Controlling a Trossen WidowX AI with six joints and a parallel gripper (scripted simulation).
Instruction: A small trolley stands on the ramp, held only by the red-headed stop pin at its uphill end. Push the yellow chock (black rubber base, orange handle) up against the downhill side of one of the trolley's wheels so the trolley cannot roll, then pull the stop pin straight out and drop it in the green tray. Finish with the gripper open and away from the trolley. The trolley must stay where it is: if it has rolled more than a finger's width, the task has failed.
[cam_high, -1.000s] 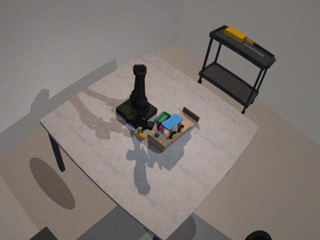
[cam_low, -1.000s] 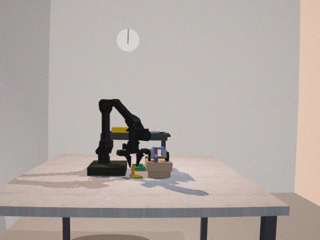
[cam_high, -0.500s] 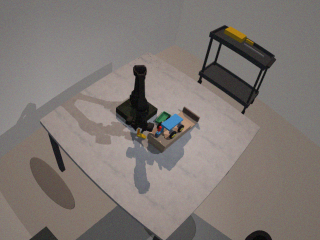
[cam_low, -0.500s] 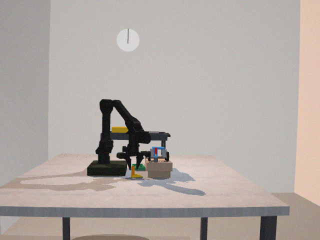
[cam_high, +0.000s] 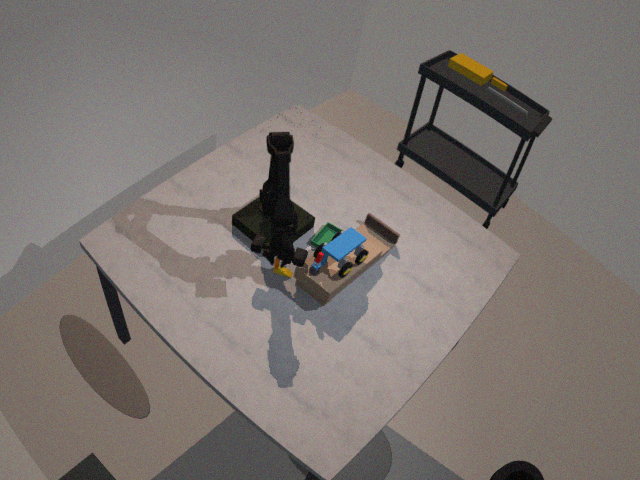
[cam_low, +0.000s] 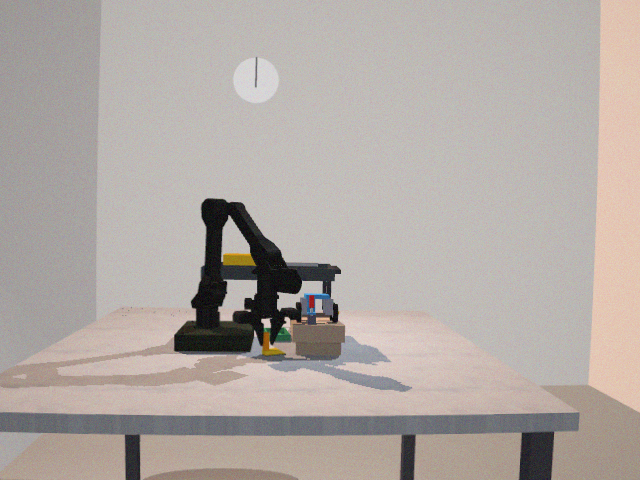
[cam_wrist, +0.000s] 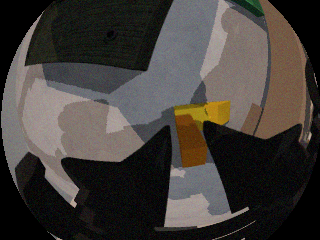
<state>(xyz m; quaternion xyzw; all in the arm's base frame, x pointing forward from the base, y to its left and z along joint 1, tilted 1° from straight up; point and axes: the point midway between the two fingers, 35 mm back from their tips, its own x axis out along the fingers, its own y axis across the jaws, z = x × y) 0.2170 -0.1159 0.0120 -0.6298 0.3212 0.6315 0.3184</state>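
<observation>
Right now my gripper tip is 120 mm short of the red-headed stop pin, 100 mm below it and 70 mm to the right of it. Also, from my gripper tip: ramp (180 mm to the left, 110 mm ahead, 20 mm above); yellow chock (20 mm ahead, 10 mm to the left, 10 mm below); blue-decked trolley (180 mm to the left, 110 mm ahead, 80 mm above).
</observation>
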